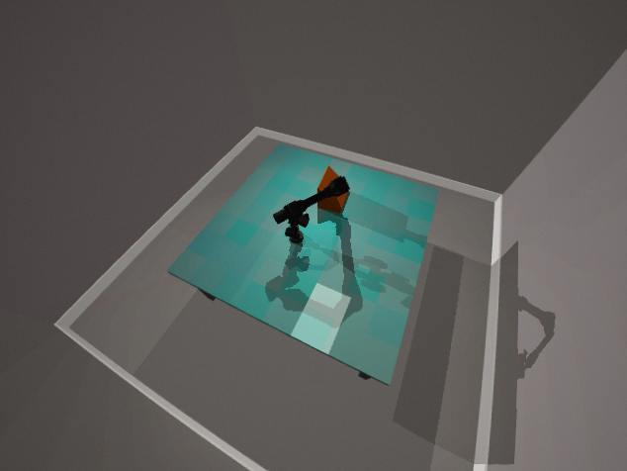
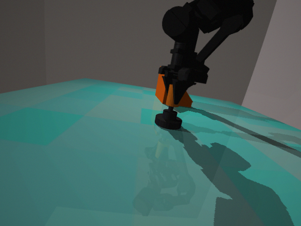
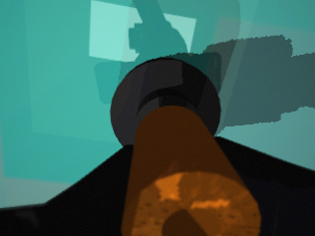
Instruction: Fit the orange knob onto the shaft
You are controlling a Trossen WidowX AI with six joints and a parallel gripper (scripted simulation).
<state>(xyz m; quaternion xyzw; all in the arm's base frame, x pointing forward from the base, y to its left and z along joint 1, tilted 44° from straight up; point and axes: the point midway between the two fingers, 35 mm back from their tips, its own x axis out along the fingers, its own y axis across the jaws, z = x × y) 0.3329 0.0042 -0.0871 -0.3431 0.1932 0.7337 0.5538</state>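
Now: gripper tip 2 cm below the orange knob. The rest, counted from my gripper tip: pedestal 4 cm below.
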